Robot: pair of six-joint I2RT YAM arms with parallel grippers.
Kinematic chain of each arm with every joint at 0, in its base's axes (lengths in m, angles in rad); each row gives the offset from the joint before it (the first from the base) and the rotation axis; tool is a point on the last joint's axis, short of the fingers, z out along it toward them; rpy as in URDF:
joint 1: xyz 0 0 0.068 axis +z
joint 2: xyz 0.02 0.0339 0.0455 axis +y
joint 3: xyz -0.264 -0.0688 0 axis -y
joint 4: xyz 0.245 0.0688 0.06 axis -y
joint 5: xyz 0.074 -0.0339 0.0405 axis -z
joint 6: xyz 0.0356 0 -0.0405 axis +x
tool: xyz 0 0 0 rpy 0 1.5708 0
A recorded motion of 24 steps. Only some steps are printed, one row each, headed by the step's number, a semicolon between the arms.
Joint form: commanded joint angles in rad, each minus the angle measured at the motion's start. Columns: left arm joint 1, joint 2, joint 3, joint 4, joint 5, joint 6; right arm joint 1, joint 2, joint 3, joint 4, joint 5, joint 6.
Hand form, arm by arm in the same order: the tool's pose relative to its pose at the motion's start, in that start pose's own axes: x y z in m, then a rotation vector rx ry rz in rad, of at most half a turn. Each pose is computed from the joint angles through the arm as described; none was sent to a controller.
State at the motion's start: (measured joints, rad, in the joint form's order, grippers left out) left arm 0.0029 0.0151 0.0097 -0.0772 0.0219 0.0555; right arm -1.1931 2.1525 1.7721 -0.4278 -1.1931 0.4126
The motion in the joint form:
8: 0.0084 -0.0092 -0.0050 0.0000 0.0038 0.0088; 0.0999 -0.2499 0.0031 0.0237 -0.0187 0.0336
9: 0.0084 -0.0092 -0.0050 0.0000 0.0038 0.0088; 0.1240 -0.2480 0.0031 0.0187 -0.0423 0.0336
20: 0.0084 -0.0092 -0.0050 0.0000 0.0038 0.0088; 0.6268 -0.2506 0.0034 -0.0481 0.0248 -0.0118
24: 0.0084 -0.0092 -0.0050 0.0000 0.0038 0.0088; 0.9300 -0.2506 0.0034 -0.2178 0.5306 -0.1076
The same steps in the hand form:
8: 0.0010 0.0007 -0.0002 -0.0048 -0.0039 0.0082; 0.0111 0.1291 -0.0023 -0.1055 0.0027 -0.2468
9: 0.0010 0.0007 -0.0002 -0.0048 -0.0039 0.0082; 0.0151 0.1327 0.0070 -0.1354 0.0385 -0.2462
20: 0.0010 0.0007 -0.0002 -0.0048 -0.0039 0.0082; 0.1327 0.2213 0.1620 -0.2980 0.4556 -0.3501
24: 0.0010 0.0007 -0.0002 -0.0048 -0.0039 0.0082; 0.2340 0.2556 0.2188 0.0417 0.5203 -0.5207

